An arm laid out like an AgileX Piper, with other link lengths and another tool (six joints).
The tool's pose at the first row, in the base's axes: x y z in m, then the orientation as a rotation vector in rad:
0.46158 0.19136 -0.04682 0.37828 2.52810 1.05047
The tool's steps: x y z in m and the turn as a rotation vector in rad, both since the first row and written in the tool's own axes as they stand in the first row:
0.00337 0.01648 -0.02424 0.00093 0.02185 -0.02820
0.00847 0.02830 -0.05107 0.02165 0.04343 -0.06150
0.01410 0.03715 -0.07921 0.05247 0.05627 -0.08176
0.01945 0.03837 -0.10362 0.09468 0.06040 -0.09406
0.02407 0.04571 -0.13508 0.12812 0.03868 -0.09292
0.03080 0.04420 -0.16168 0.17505 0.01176 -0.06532
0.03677 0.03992 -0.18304 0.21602 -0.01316 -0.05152
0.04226 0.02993 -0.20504 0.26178 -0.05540 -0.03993
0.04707 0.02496 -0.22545 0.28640 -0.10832 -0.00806
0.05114 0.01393 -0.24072 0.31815 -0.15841 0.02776
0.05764 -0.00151 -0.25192 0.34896 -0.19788 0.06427
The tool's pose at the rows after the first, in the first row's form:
0.44962 0.18890 -0.01996 0.33218 2.54571 1.04845
0.43452 0.18230 0.00482 0.28467 2.57408 1.01960
0.41806 0.17306 0.02818 0.26067 2.60152 0.97892
0.40272 0.16079 0.04367 0.25405 2.62818 0.92290
0.38556 0.14807 0.06834 0.27461 2.62790 0.87238
0.36774 0.13310 0.08296 0.33523 2.63238 0.81241
0.35262 0.11920 0.09236 0.37485 2.63218 0.75547
0.33707 0.10080 0.09816 0.41953 2.61663 0.68520
0.32333 0.08657 0.10672 0.48822 2.58148 0.64507
0.31189 0.07110 0.10773 0.56106 2.55047 0.59794
0.29962 0.05605 0.10234 0.62930 2.52712 0.55575

